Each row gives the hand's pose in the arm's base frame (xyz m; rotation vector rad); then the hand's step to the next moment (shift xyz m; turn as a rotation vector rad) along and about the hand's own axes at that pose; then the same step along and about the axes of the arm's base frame.
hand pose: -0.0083 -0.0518 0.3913 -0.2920 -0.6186 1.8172
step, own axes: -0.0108 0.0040 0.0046 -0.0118 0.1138 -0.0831
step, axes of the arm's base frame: -0.0019 -0.0122 0.0005 -0.0473 -0.0145 -0.1325
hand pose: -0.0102 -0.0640 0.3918 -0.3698 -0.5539 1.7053
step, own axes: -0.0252 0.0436 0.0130 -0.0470 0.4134 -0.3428
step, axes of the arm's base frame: -0.0376 -0.0329 -0.0145 -0.1494 -0.0501 -0.5155
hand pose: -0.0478 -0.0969 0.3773 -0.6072 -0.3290 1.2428
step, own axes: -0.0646 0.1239 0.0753 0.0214 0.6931 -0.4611
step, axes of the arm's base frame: -0.1575 -0.0184 -0.0077 -0.2822 0.0395 -0.7825
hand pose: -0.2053 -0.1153 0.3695 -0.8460 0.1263 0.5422
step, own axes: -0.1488 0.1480 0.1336 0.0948 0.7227 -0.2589
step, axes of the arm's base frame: -0.2161 0.1180 0.0356 -0.2552 0.2348 -0.6914
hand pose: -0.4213 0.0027 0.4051 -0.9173 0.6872 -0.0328
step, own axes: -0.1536 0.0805 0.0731 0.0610 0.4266 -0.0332
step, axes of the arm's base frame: -0.1008 0.1500 0.0524 -0.0797 0.2231 -0.3615
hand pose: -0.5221 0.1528 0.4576 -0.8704 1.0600 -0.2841
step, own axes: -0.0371 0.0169 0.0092 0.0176 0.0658 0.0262
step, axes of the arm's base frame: -0.0136 0.0373 0.0132 0.0184 0.0448 -0.0546
